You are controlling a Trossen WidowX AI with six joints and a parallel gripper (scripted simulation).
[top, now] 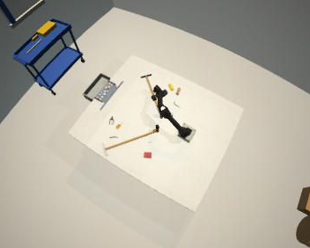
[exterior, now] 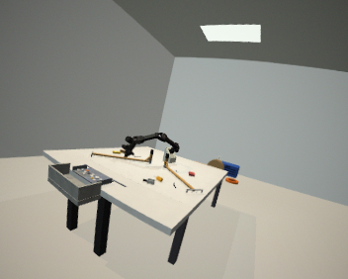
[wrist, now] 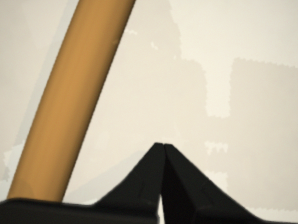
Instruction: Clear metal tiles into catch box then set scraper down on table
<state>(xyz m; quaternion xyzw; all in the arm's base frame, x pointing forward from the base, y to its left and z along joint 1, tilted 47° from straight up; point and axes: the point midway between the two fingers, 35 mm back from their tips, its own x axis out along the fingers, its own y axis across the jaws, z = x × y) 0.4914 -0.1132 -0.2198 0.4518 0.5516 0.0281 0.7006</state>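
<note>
The long scraper is 60 mm above my gripper tip, 40 mm ahead of it and 20 mm to the left of it. The rest, counted from my gripper tip: red block (640 mm to the left, 270 mm behind, 10 mm above); yellow piece (190 mm to the right, 70 mm behind, 10 mm above); long wooden-handled tool (590 mm to the left, 60 mm above, 50 mm behind).
</note>
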